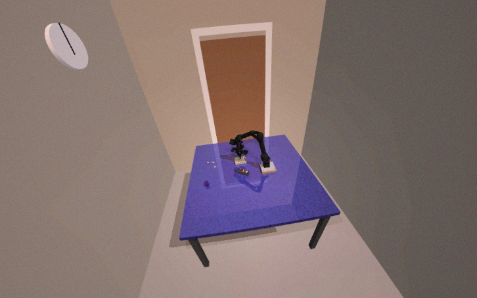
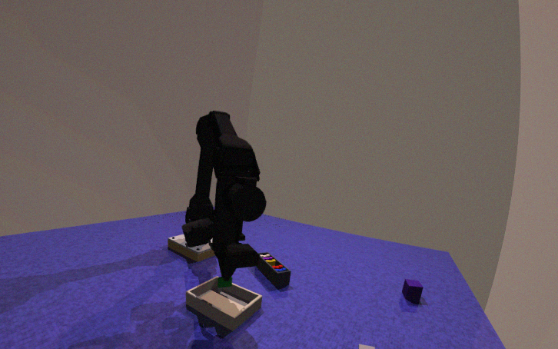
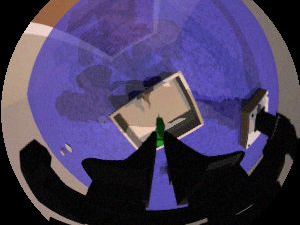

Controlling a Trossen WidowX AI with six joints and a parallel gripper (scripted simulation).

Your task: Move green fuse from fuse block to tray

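Right now my gripper tip is 1 cm above the green fuse. From my gripper tip the other things lie so: beige tray: 6 cm below.
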